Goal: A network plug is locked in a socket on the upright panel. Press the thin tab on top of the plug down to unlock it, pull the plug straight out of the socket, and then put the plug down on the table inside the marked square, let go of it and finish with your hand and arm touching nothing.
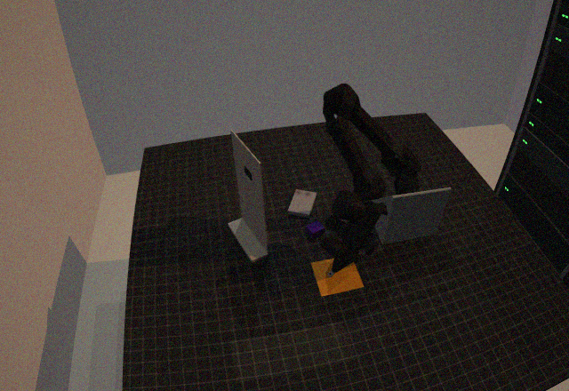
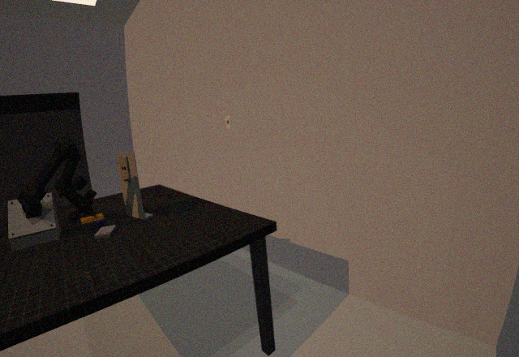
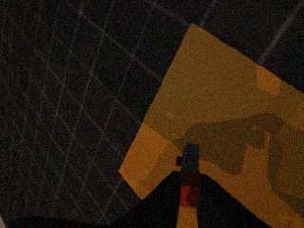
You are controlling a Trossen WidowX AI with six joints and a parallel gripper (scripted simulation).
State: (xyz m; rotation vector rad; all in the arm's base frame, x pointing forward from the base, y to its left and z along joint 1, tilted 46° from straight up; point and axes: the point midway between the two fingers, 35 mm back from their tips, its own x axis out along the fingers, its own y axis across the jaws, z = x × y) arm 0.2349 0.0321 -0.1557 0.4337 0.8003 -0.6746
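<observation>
The network plug is 1 cm ahead of my gripper tip. The rest, counted from my gripper tip: upright panel: 21 cm ahead, 17 cm to the right, 13 cm above; orange marked square: 2 cm below, 1 cm behind.
</observation>
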